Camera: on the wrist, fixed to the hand. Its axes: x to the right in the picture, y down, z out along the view.
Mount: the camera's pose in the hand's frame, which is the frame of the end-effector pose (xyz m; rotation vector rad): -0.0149 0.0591 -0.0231 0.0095 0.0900 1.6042
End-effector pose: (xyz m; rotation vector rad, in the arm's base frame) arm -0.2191 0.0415 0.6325 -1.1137 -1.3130 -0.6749
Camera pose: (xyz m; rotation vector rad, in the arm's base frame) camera -0.1596 0.0393 0.6059 -1.6497 -0.0568 0.4843
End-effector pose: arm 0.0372 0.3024 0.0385 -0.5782 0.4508 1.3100
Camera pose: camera -0.0234 0.2856 0.0214 -0.1685 1.0903 2.7851
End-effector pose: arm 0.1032 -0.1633 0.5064 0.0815 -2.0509 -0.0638
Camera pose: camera 0.1288 -0.1034 0.5087 -1.4767 -1.5012 0.9015
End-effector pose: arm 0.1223 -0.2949 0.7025 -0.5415 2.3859 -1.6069
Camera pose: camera 0.1165 -0.2493 0.6563 1.1879 1.7349 -0.7791
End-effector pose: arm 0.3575 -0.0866 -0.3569 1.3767 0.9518 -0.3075
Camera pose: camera 0.3802 -0.0572 -0.3034 1.7449 -0.2836 0.9577
